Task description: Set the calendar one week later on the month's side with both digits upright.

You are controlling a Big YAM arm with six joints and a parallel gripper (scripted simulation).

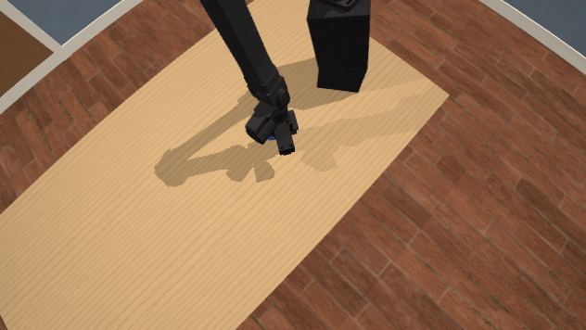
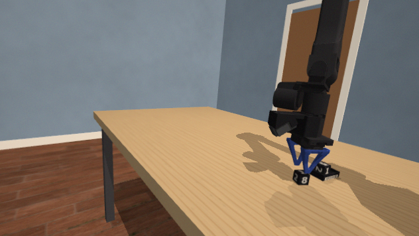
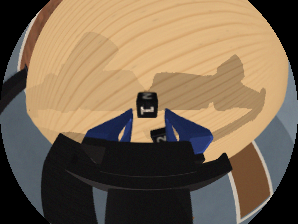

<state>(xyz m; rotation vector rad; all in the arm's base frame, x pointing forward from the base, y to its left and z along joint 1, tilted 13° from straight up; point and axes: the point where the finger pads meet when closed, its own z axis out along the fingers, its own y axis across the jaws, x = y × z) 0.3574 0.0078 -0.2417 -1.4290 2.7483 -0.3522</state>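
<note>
My hand is 3 cm above the black date cube. From my hand the other things lie so: black tray (3 cm behind, 10 cm to the right, 4 cm below); then black cube (3 cm behind, 9 cm to the right, 2 cm below).
</note>
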